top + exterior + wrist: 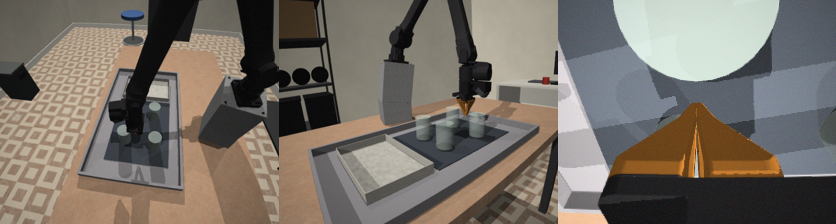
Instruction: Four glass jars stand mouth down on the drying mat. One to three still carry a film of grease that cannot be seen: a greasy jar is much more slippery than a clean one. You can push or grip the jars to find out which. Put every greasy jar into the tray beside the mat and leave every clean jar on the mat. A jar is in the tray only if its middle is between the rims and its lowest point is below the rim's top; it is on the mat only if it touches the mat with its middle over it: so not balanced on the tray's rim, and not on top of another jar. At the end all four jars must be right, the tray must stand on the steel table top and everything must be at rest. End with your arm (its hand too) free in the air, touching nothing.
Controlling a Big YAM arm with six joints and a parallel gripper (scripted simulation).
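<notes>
Now: hand 10 mm past the dark drying mat, 80 mm to the left of it and 80 mm above it. The rest, counted from my hand: pale tray 20 mm behind, 400 mm to the right, 70 mm below; rimmed steel table top 190 mm to the right, 80 mm below.
</notes>
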